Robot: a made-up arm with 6 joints. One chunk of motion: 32 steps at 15 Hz.
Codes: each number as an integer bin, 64 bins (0 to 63) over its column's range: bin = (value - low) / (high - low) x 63, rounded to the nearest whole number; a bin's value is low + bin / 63 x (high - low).
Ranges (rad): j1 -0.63..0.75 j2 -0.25..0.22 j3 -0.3..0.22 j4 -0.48..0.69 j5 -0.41..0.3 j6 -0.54..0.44
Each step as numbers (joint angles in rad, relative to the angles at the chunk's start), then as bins.
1 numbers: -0.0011 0.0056 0.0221 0.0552 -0.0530 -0.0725
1 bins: 29 34 39 29 32 30
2 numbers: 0.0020 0.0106 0.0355 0.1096 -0.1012 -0.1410
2 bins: 29 35 41 32 27 26
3 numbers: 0.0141 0.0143 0.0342 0.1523 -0.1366 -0.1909
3 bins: 29 35 40 34 24 22
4 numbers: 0.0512 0.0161 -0.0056 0.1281 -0.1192 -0.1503
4 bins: 31 36 36 33 26 25
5 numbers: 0.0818 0.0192 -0.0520 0.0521 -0.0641 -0.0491
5 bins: 32 36 30 29 31 32
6 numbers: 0.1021 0.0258 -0.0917 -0.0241 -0.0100 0.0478
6 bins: 33 37 25 25 35 38
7 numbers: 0.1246 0.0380 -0.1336 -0.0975 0.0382 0.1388
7 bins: 34 39 20 21 40 44
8 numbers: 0.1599 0.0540 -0.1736 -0.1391 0.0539 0.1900
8 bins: 36 41 15 18 41 47
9 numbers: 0.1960 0.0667 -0.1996 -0.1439 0.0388 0.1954
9 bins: 38 42 12 18 40 47
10 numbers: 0.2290 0.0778 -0.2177 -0.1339 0.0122 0.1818
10 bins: 39 44 10 19 37 46
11 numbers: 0.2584 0.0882 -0.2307 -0.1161 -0.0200 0.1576
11 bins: 41 45 8 20 35 45
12 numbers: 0.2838 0.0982 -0.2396 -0.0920 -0.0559 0.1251
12 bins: 42 47 7 21 31 43
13 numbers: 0.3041 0.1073 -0.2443 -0.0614 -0.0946 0.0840
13 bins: 43 48 7 23 28 40
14 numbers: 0.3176 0.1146 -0.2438 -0.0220 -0.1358 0.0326
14 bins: 43 49 7 25 24 37
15 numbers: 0.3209 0.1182 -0.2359 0.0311 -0.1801 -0.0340
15 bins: 43 49 8 28 20 33
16 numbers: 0.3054 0.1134 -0.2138 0.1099 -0.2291 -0.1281
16 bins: 43 49 10 32 16 26
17 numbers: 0.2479 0.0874 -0.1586 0.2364 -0.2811 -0.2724
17 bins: 40 45 17 39 11 17
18 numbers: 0.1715 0.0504 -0.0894 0.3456 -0.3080 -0.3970
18 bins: 37 40 26 44 9 9
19 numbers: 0.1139 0.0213 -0.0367 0.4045 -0.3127 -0.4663
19 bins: 34 36 32 48 9 5
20 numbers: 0.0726 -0.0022 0.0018 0.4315 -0.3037 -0.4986
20 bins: 32 33 37 49 9 3
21 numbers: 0.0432 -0.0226 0.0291 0.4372 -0.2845 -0.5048
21 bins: 31 30 40 49 11 2
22 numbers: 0.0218 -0.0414 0.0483 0.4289 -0.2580 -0.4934
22 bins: 30 28 42 49 13 3
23 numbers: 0.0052 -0.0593 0.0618 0.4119 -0.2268 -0.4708
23 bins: 29 26 44 48 16 4
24 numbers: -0.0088 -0.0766 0.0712 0.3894 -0.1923 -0.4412
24 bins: 28 23 45 47 19 6
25 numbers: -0.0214 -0.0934 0.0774 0.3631 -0.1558 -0.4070
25 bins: 28 21 46 45 23 9
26 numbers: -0.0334 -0.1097 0.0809 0.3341 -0.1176 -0.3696
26 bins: 27 19 46 44 26 11
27 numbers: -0.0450 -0.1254 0.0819 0.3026 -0.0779 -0.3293
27 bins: 27 17 46 42 29 14
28 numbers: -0.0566 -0.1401 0.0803 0.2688 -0.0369 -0.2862
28 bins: 26 15 46 40 33 16
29 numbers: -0.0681 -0.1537 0.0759 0.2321 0.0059 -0.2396
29 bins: 26 13 46 38 37 19
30 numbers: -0.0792 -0.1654 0.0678 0.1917 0.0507 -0.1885
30 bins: 25 11 45 36 41 23
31 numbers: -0.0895 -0.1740 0.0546 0.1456 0.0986 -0.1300
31 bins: 25 10 43 34 45 26
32 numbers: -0.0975 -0.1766 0.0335 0.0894 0.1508 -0.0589
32 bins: 24 10 40 31 50 31
